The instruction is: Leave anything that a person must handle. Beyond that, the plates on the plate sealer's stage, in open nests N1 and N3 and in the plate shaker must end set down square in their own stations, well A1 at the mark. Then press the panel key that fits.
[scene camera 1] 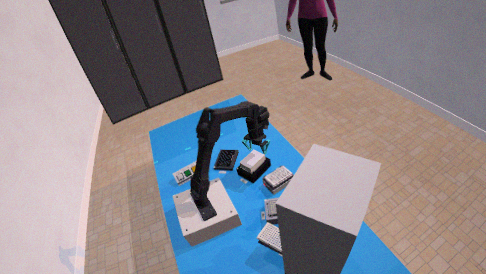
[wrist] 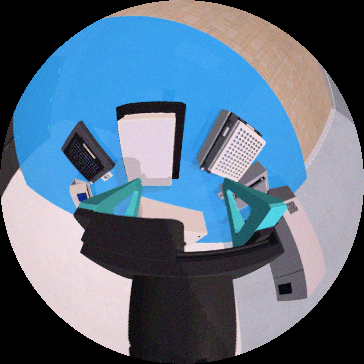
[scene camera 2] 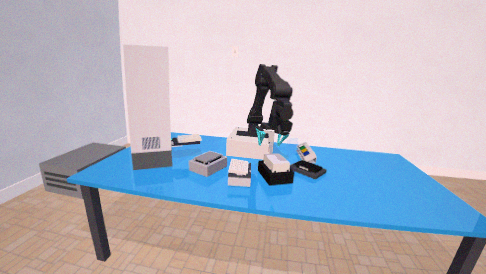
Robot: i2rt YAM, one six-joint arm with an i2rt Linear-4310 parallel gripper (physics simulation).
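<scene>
My gripper (scene camera 1: pixel 257 148) (scene camera 2: pixel 270 143) (wrist: pixel 181 181) is open and empty, above and on the arm's side of a plain white block (scene camera 1: pixel 252 161) (scene camera 2: pixel 276 163) (wrist: pixel 147 147). That block sits on a black base (scene camera 2: pixel 277 176) (wrist: pixel 181 130). A dark plate (scene camera 1: pixel 226 159) (scene camera 2: pixel 309 169) (wrist: pixel 84 152) lies in a low black nest. A white well plate (scene camera 1: pixel 278 175) (scene camera 2: pixel 240 167) (wrist: pixel 237 152) sits on a white and black unit. A grey unit (scene camera 1: pixel 271 210) (scene camera 2: pixel 207 163) (wrist: pixel 254 184) has a dark bar. Another white plate (scene camera 1: pixel 270 235) (scene camera 2: pixel 188 139) lies by the tower. Labels and A1 marks are unreadable.
A tall tower (scene camera 1: pixel 327 185) (scene camera 2: pixel 150 95) (wrist: pixel 300 240) partly hides the grey unit and white plate in scene camera 1. The key panel (scene camera 1: pixel 184 174) (scene camera 2: pixel 306 151) (wrist: pixel 77 191) lies near the arm's white base (scene camera 1: pixel 212 225) (scene camera 2: pixel 240 147). A person (scene camera 1: pixel 313 30) stands beyond the table.
</scene>
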